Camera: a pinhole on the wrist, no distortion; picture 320 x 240 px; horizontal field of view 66.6 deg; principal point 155.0 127.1 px. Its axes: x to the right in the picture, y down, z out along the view. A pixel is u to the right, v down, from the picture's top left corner.
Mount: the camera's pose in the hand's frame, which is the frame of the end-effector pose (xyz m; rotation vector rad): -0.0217 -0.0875 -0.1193 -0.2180 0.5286 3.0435
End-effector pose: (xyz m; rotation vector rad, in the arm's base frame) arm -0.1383 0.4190 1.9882 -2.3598 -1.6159 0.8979
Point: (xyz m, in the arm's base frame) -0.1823 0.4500 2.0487
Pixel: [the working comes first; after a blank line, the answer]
In the camera's frame: -0.0272 0.0157 0.0844

77 173
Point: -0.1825 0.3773 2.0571
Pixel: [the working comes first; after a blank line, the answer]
In the camera's frame: 0.0392 -0.0014 0.1099

242 124
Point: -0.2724 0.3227 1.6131
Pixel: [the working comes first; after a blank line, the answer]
In the camera's frame: -0.1218 -0.0034 0.5369

100 126
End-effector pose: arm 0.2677 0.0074 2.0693 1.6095 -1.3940 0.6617
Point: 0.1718 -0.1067 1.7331
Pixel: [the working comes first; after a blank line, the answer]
In the camera's frame: 0.1684 0.0640 0.4231

252 164
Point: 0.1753 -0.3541 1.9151
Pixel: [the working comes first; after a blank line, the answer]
In the camera's frame: -0.1222 0.0489 0.5215

98 150
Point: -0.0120 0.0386 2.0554
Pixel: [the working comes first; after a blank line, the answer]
In the camera's frame: 0.0549 -0.2812 0.2595

outside the picture
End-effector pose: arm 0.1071 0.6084 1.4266 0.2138 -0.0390 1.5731
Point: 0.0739 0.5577 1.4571
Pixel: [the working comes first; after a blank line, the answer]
In the camera's frame: 0.0033 -0.0647 0.1884

159 43
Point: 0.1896 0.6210 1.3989
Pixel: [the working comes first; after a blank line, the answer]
In the camera's frame: -0.0439 0.0288 0.0894

35 206
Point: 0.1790 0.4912 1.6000
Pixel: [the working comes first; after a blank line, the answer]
In the camera's frame: 0.0200 0.0746 0.3157

170 185
